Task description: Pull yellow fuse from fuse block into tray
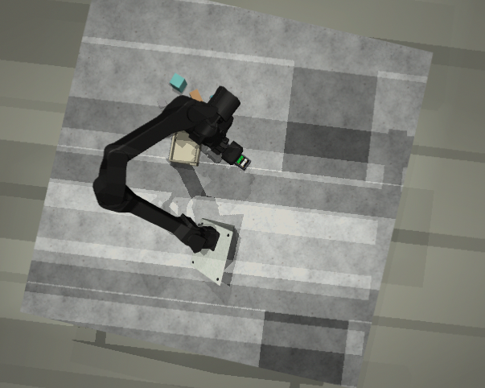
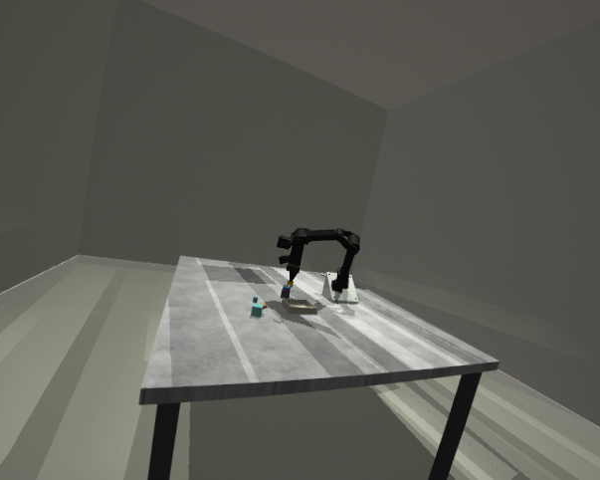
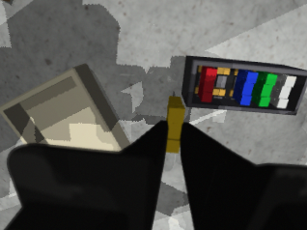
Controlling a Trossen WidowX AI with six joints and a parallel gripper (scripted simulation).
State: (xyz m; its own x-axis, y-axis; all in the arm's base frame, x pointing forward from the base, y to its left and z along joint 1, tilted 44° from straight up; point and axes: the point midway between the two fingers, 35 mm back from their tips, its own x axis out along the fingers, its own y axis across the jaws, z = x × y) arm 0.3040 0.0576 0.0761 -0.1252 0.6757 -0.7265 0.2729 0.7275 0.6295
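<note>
Right now the beige tray is 30 mm behind my gripper tip, 120 mm to the left of it and 90 mm below it. The rest, counted from my gripper tip: red fuse (40 mm to the right, 70 mm below); then blue fuse (70 mm to the right, 70 mm below); then yellow fuse (10 mm below).
</note>
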